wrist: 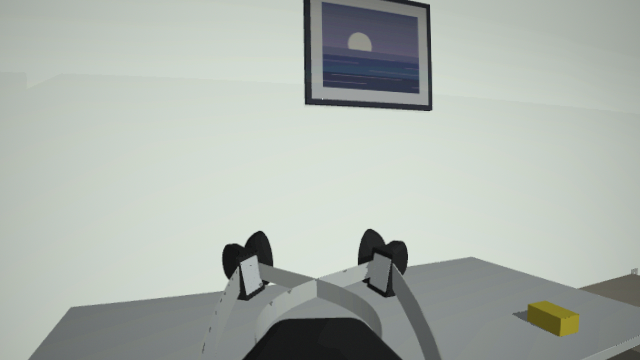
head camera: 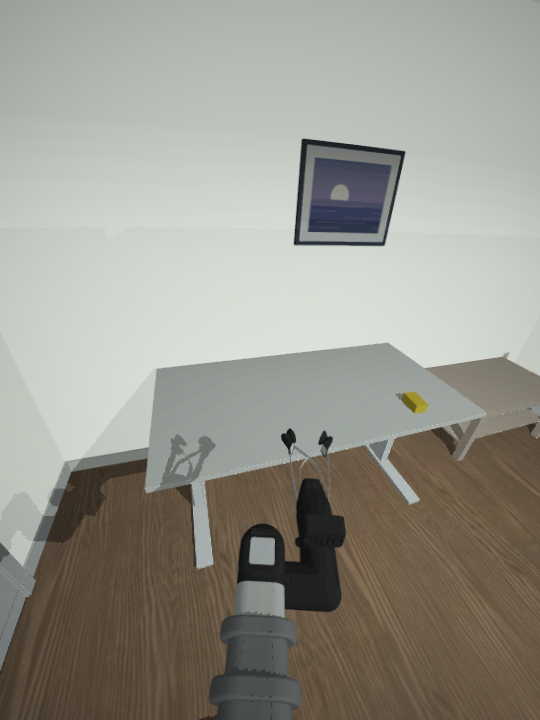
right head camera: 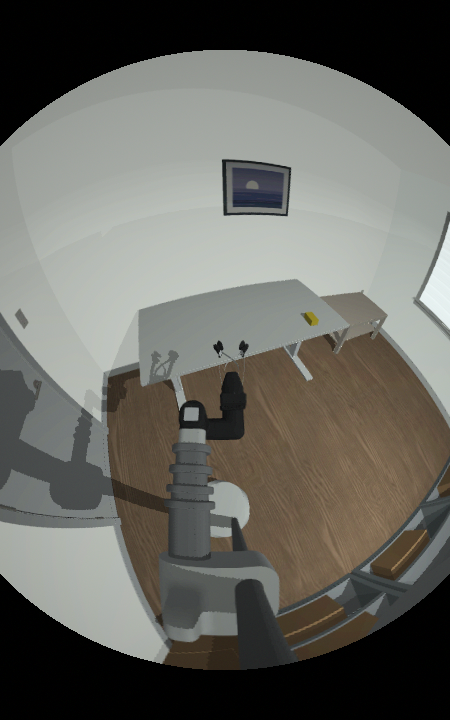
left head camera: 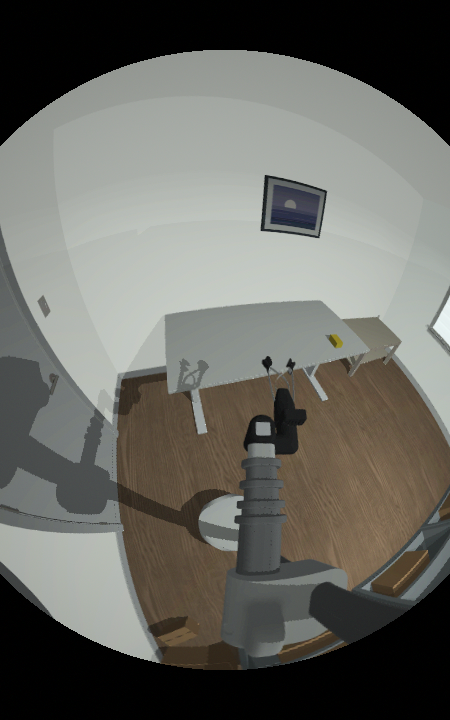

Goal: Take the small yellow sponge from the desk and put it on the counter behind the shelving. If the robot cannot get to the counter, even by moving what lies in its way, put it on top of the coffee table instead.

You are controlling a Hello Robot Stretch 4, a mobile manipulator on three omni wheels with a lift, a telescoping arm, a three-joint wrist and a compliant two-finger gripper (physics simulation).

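Places are measured from the robot's base along level axes (x right, y back, z down), in centimetres.
Pixels of known places: gripper, between the fingertips: (wrist: 315, 251) (head camera: 306, 432) (right head camera: 230, 341) (left head camera: 277, 358); robot's base, origin of its link: (right head camera: 219, 507) (left head camera: 229, 521).
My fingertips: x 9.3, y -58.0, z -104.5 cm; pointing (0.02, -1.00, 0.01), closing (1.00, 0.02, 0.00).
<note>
For each thing: its top centre in the pictures, then the offset to it from my fingertips. "spot": a spot on its surface instead. Level surfaces: height alone.
- small yellow sponge, centre of its top: (wrist: 552, 309) (head camera: 416, 398) (right head camera: 311, 315) (left head camera: 336, 338) dx +60.6, dy -56.2, dz +30.7 cm
- grey desk, height of its surface: dz +35.2 cm
- low wooden table, height of its surface: dz +62.3 cm
- door, a spot on its surface: (left head camera: 31, 456) spot: dx -97.6, dy +52.2, dz +15.4 cm
The small yellow sponge (head camera: 415, 402) (left head camera: 335, 340) (right head camera: 311, 318) (wrist: 552, 318) lies near the right end of the grey desk (head camera: 261, 401) (left head camera: 238, 339) (right head camera: 212, 323) (wrist: 475, 300). My gripper (head camera: 306, 442) (left head camera: 279, 364) (right head camera: 230, 348) (wrist: 315, 251) is open and empty. It is held out at the desk's front edge, above the top's height, left of the sponge. A low wooden table (head camera: 488, 378) (left head camera: 374, 329) (right head camera: 355, 305) (wrist: 620, 289), which looks like the coffee table, stands right of the desk. The counter does not show.
Shelving (left head camera: 366, 590) (right head camera: 366, 578) with brown boxes (left head camera: 400, 572) (right head camera: 400, 553) stands at the lower right of both side head views. A door (left head camera: 31, 456) (right head camera: 31, 451) is at the left. A framed picture (head camera: 350, 194) (wrist: 370, 55) hangs on the wall above the desk.
</note>
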